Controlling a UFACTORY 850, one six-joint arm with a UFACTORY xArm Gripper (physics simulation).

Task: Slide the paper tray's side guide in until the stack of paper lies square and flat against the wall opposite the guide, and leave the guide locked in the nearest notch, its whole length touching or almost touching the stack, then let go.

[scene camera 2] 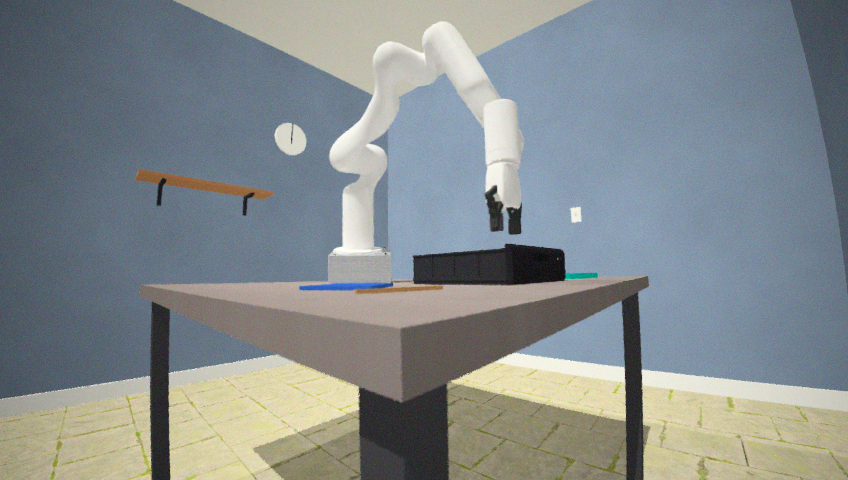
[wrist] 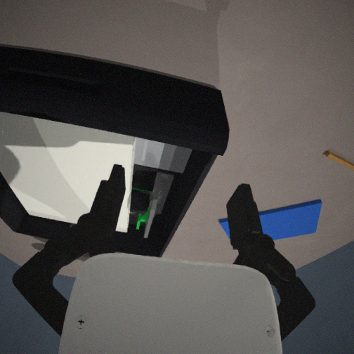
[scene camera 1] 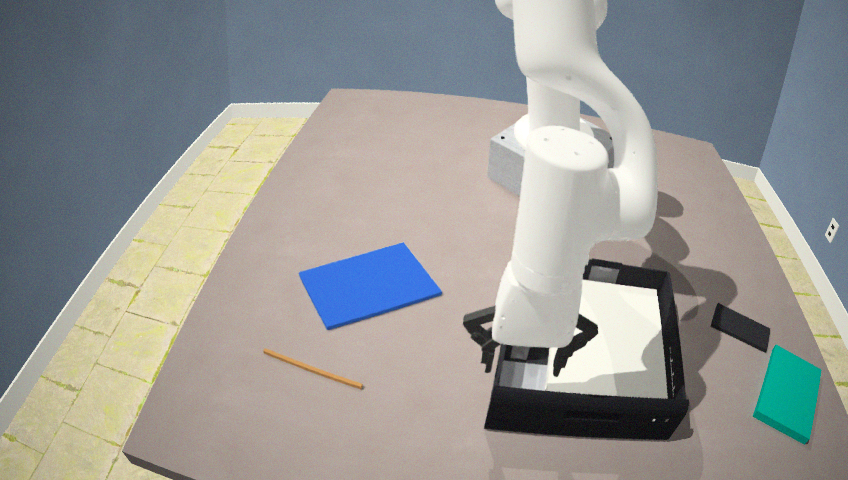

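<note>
The black paper tray [scene camera 1: 586, 413] [scene camera 2: 464, 269] [wrist: 150, 110] stands on the table. The cream paper stack [scene camera 1: 624, 356] [wrist: 55, 170] lies in it near the right wall in scene camera 1, with a narrow dark gap there. The grey side guide [scene camera 1: 518, 352] [wrist: 159, 197] stands near the opposite wall, mostly hidden by the arm in scene camera 1. In the wrist view a dark gap separates it from the stack, and a green part [wrist: 142, 218] shows there. My gripper [scene camera 1: 522, 369] [scene camera 2: 505, 230] [wrist: 180, 185] is open and empty, above the tray's guide side, fingers pointing down.
A blue flat panel [scene camera 1: 370, 285] [scene camera 2: 345, 286] [wrist: 292, 220] and an orange stick [scene camera 1: 312, 368] [scene camera 2: 398, 289] [wrist: 341, 160] lie left of the tray in scene camera 1. A black slab [scene camera 1: 740, 327] and a teal block [scene camera 1: 788, 392] [scene camera 2: 581, 275] lie to its right.
</note>
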